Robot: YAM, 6 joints.
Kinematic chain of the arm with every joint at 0, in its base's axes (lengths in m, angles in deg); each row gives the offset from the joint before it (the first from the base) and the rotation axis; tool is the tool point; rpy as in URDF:
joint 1: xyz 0 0 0.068 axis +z
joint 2: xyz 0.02 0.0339 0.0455 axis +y
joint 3: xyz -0.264 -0.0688 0 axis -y
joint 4: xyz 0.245 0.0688 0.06 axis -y
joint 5: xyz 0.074 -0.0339 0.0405 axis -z
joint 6: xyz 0.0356 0 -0.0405 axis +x
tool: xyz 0 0 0 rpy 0 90 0
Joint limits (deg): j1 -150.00..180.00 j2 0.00..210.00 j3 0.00..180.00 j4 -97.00..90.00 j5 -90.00..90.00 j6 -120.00..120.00
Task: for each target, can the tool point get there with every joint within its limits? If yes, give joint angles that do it. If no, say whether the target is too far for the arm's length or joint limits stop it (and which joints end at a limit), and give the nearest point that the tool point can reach.
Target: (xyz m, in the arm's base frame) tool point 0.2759 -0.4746 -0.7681
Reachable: no: too far | nearest point 0.1926 -0.3313 -0.3544 | short by 0.446 m
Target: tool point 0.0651 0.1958 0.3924
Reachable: yes | joints 81.16 56.40 50.16 24.37 74.20 58.57
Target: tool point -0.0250 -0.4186 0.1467
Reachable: yes | joints -88.90 122.70 60.77 61.26 68.18 59.51
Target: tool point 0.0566 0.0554 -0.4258
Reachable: no: joint limits stop it (at a limit: joint 2) | nearest point 0.0784 0.0767 -0.3526 | short by 0.079 m
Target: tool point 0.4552 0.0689 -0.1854
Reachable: yes | joints 11.45 179.17 110.58 -3.87 39.96 36.26
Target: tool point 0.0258 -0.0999 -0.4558
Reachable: no: joint limits stop it (at a limit: joint 2) | nearest point 0.0336 -0.1302 -0.3618 | short by 0.099 m
